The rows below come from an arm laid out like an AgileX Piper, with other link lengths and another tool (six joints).
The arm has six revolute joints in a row. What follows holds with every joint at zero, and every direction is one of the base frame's.
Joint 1 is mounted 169.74 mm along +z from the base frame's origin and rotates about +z.
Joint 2 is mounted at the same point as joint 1 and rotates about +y.
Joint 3 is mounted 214.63 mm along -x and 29.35 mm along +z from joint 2 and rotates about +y.
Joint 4 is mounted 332.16 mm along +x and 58.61 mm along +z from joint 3 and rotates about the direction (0.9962, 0, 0.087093).
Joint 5 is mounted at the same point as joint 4 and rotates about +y.
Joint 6 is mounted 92.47 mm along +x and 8.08 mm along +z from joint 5 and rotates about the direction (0.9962, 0, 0.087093).
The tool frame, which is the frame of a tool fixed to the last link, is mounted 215.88 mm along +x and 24 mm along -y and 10.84 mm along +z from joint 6; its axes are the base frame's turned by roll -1.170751, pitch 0.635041 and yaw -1.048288 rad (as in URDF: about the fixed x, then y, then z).
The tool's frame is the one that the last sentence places.
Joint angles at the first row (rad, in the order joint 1, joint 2, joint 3, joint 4, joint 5, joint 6):
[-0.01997, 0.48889, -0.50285, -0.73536, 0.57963, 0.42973]
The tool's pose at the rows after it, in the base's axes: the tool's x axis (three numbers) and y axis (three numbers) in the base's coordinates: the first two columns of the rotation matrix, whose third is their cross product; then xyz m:
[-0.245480, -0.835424, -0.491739, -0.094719, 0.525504, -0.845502, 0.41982, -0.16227, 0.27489]
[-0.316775, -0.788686, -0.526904, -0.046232, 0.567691, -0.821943, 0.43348, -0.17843, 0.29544]
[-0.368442, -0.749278, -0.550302, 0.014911, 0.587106, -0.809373, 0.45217, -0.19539, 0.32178]
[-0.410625, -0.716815, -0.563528, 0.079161, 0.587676, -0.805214, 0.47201, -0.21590, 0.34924]
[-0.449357, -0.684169, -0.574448, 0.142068, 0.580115, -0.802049, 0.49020, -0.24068, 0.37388]
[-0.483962, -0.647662, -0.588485, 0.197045, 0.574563, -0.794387, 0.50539, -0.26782, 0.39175]
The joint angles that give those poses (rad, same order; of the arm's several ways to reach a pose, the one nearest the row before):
[-0.01996, 0.65795, -0.67529, -0.75670, 0.66877, 0.52322]
[-0.02048, 0.83183, -0.86032, -0.79103, 0.74119, 0.61191]
[-0.02643, 1.00586, -1.05796, -0.82784, 0.80047, 0.68142]
[-0.04303, 1.17667, -1.26229, -0.86115, 0.85128, 0.72563]
[-0.07259, 1.34472, -1.47308, -0.87969, 0.89766, 0.74439]
[-0.11289, 1.50725, -1.68505, -0.87367, 0.94043, 0.73836]

